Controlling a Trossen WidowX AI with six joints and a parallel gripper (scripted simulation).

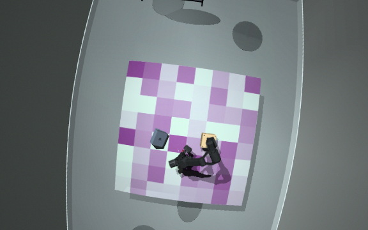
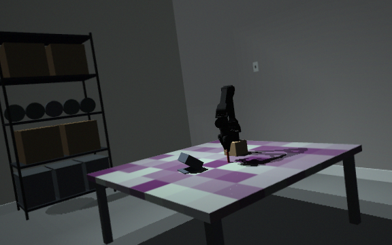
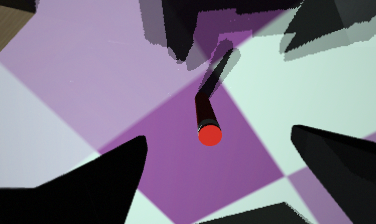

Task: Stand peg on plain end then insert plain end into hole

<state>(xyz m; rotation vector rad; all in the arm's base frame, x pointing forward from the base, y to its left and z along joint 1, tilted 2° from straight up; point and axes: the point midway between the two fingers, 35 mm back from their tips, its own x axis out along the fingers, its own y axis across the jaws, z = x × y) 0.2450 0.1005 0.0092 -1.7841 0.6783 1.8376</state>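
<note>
My gripper tip is now 10 mm past the red peg and 20 mm above it. Round my gripper tip: grey sloped panel 200 mm ahead, 130 mm to the right, 20 mm below.
</note>
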